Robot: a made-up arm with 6 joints.
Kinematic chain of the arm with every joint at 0, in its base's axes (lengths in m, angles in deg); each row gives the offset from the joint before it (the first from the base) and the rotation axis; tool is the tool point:
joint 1: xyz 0 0 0.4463 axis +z
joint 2: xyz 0.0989 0 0 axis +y
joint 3: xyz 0 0 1.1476 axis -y
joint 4: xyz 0 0 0.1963 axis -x
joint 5: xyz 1.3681 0 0 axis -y
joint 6: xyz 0.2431 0 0 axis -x
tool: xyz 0 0 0
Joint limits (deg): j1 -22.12..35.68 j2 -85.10..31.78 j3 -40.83..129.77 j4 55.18..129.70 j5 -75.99..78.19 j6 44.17..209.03
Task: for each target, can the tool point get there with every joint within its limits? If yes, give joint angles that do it. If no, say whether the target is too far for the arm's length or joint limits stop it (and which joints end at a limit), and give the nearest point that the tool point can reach.
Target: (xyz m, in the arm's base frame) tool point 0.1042 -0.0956 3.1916
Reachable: yes | joints 4.88 -2.63 76.27 121.17 -30.03 185.78
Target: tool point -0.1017 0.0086 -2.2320
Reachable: no: joint limits stop it (at a limit: joint 2, joint 3, joint 4, joint 5) | nearest point -2.0178 0.1706 -0.5562 | short by 2.551 m
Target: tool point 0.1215 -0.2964 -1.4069
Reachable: no: joint limits stop it (at a limit: joint 1, joint 2, joint 3, joint 4) | nearest point 1.1238 -0.5990 -0.0267 | short by 1.732 m
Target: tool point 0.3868 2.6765 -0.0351
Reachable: no: joint limits stop it (at a limit: joint 1, joint 2) | nearest point 1.1675 1.1286 0.2989 | short by 1.765 m
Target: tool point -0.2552 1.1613 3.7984
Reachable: no: too far | nearest point -0.4021 0.3557 3.0726 | short by 1.094 m
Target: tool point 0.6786 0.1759 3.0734
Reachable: yes | joints 27.03 16.13 91.68 63.97 -44.00 104.90
